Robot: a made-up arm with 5 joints. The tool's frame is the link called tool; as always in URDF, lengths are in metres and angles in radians. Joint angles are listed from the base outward.
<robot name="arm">
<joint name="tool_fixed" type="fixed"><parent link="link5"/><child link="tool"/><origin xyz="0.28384 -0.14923 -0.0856" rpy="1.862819 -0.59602 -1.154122"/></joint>
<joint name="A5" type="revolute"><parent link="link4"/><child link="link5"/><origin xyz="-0.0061 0.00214 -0.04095" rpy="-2.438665 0.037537 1.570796"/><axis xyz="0 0 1"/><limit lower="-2.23" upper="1.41"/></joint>
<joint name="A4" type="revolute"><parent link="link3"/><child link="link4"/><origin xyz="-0.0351 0.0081 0.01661" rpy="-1.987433 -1.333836 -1.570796"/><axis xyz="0 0 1"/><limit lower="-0.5" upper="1.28"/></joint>
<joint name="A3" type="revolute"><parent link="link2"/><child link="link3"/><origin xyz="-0.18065 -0.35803 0.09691" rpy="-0.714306 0.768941 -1.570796"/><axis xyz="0 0 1"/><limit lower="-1.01" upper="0.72"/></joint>
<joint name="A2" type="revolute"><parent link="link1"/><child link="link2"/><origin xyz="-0.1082 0.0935 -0.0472" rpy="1.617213 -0.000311 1.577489"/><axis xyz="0 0 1"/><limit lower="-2.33" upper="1.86"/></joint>
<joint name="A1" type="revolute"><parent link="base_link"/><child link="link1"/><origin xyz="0.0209 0.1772 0.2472" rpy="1.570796 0 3.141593"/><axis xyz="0 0 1"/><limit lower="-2.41" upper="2"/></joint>
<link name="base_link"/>
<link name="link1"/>
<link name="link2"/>
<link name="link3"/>
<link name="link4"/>
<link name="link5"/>
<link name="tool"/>
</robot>
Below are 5 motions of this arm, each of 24 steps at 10 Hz.
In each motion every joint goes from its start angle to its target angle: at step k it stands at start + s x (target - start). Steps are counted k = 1, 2, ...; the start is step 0. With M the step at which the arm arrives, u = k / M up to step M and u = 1 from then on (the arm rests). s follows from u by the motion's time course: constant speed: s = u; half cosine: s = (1 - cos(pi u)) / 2; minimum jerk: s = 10 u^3 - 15 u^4 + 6 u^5.
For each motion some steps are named. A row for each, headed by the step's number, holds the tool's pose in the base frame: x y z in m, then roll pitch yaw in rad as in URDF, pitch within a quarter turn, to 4 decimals.
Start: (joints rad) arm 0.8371 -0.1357 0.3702 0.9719 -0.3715
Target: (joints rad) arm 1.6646 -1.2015 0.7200 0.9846 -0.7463
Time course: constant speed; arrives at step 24
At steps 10, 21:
10: -0.1426 0.0391 -0.1077 1.3337 0.2509 0.2544
21: -0.2206 0.1728 -0.0208 1.2857 0.4297 -0.2499

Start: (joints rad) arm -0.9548 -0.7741 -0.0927 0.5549 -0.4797
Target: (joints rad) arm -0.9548 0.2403 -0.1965 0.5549 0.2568
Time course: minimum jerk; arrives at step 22
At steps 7, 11, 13, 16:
7: 0.4595 0.1032 0.0911 0.7179 -0.9463 0.8140
11: 0.4091 -0.0286 0.0537 0.6208 -0.6431 0.7734
13: 0.3654 -0.0983 0.0429 0.5979 -0.4859 0.7137
16: 0.2960 -0.1772 0.0392 0.5809 -0.3014 0.6187

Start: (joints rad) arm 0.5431 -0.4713 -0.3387 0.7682 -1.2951
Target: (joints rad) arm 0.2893 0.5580 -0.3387 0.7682 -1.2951
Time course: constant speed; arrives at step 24
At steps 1, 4, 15, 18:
1: 0.0716 -0.2359 -0.1505 0.8352 -0.0615 -0.4011
4: 0.1110 -0.2854 -0.1051 0.7442 -0.1364 -0.3277
15: 0.2443 -0.4020 0.1189 0.3389 -0.3466 -0.0207
18: 0.2734 -0.4139 0.1915 0.2100 -0.3812 0.0724

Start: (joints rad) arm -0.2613 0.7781 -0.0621 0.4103 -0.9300
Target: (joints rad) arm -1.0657 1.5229 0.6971 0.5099 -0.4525
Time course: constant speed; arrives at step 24
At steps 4, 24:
4: 0.1850 -0.3604 0.5171 -0.5929 -0.1460 0.5183
24: -0.2197 -0.2350 0.6637 -1.4370 -0.1287 0.0872

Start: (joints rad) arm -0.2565 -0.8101 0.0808 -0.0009 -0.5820
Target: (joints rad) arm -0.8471 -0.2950 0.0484 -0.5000 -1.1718
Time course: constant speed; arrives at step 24
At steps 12, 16, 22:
12: 0.3907 -0.0054 -0.0860 0.3665 -0.3547 0.8771
16: 0.4200 -0.0578 -0.0224 0.1710 -0.3651 0.8991
22: 0.4395 -0.1269 0.0833 -0.1167 -0.3758 0.9288

